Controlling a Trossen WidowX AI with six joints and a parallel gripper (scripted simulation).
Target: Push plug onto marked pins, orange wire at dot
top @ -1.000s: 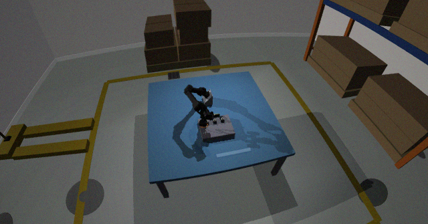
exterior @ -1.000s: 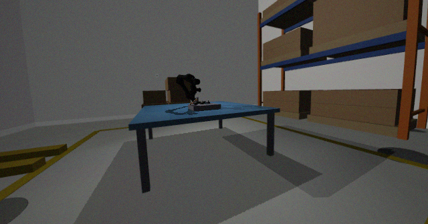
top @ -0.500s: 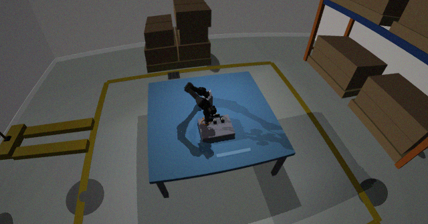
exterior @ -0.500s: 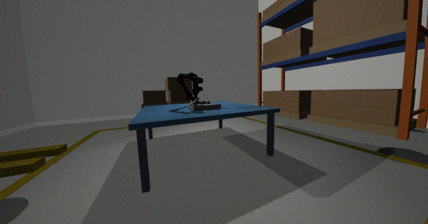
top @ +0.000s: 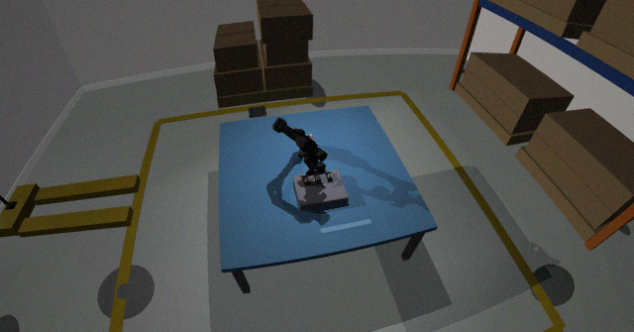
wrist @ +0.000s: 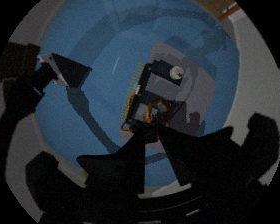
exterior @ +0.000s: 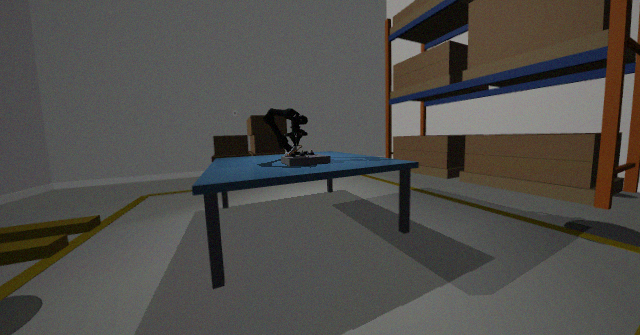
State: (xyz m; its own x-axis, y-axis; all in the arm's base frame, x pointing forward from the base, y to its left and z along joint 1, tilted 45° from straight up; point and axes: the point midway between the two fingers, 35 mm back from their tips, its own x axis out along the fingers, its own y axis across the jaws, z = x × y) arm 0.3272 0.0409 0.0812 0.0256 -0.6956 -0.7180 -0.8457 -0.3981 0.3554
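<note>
The servo lies 10 mm ahead of my gripper tip, 40 mm to the left of it and 70 mm below it. From my gripper tip the other things lie so: grey printed holder 120 mm ahead, 40 mm to the left, 100 mm below.
</note>
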